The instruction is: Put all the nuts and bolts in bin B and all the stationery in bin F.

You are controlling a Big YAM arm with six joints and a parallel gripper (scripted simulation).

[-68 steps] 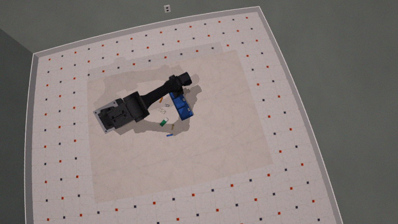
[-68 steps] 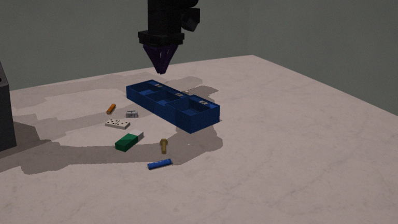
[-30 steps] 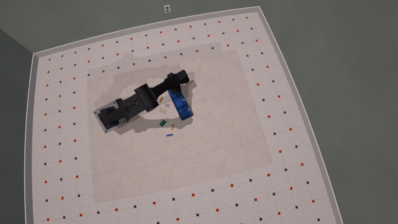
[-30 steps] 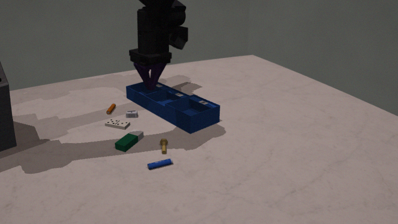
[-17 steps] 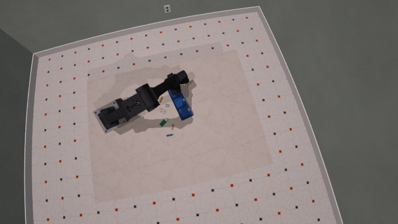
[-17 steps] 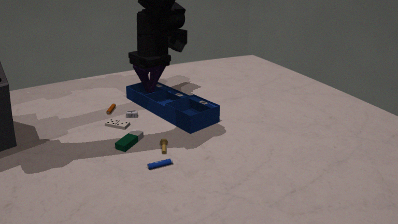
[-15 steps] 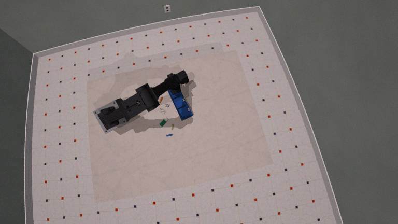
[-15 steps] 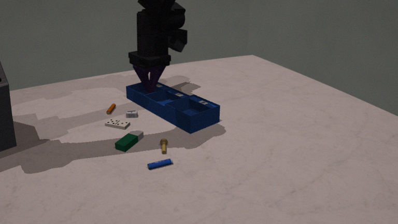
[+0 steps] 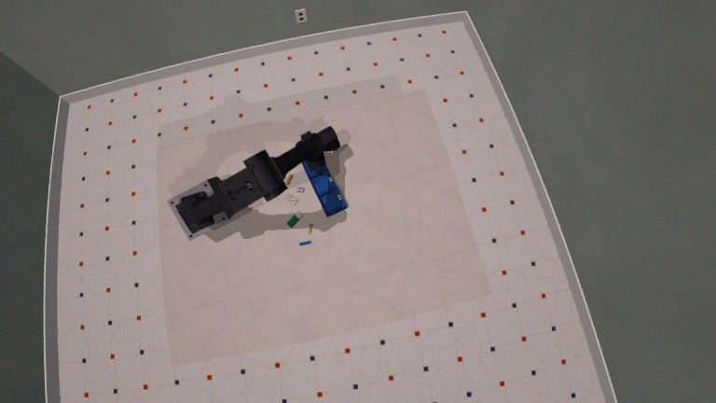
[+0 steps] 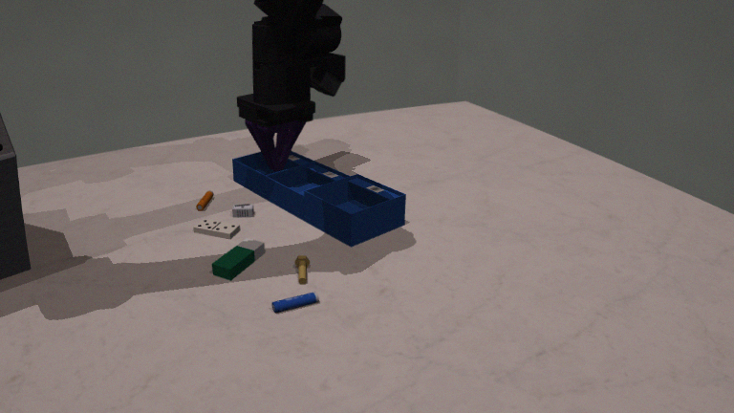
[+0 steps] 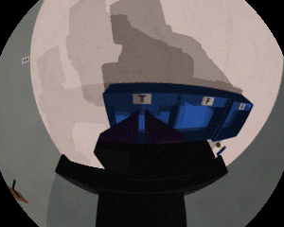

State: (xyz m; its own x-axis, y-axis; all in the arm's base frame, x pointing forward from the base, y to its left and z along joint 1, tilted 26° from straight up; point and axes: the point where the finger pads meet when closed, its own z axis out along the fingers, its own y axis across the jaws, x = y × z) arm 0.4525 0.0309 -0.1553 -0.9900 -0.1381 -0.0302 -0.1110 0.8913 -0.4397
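My hand is 90 mm past the brass bolt, 230 mm to the left of it and 20 mm above it. From my hand the other things lie so: orange cylinder 120 mm behind, 20 mm to the right, 20 mm below; grey metal piece 90 mm behind, 70 mm to the right, 20 mm below; blue three-part bin 80 mm to the right, 10 mm below.
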